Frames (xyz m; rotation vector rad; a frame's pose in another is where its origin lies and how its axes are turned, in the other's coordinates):
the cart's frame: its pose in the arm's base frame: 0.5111 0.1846 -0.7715 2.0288 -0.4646 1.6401
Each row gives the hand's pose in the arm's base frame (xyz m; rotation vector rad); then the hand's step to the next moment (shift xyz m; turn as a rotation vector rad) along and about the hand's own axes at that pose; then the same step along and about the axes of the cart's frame.
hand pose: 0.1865 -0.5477 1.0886 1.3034 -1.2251 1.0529
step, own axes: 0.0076 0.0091 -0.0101 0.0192 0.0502 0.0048
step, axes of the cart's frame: 0.0079 -0.0021 -0.0133 0.0123 0.0342 -0.0399
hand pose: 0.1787 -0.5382 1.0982 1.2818 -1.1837 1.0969
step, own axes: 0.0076 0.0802 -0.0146 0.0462 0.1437 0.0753
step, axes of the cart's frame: -0.0010 0.0329 -0.0750 0.0207 0.1474 -0.0794
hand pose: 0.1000 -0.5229 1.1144 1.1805 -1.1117 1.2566
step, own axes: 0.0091 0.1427 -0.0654 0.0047 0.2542 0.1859
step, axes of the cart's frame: -0.0228 0.0295 -0.1528 -0.0361 0.2980 -0.0952
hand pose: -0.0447 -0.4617 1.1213 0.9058 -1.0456 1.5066
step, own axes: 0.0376 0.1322 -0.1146 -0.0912 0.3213 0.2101
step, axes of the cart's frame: -0.0495 -0.0187 -0.1709 -0.1384 0.3591 -0.0868
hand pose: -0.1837 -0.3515 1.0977 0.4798 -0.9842 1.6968
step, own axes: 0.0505 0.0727 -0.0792 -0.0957 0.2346 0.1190
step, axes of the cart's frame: -0.0481 -0.0373 -0.1020 -0.1372 0.2388 -0.0501
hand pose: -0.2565 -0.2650 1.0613 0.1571 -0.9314 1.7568
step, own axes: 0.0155 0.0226 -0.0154 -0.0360 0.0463 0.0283
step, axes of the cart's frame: -0.0173 -0.0069 -0.0253 -0.0321 0.0565 0.0044
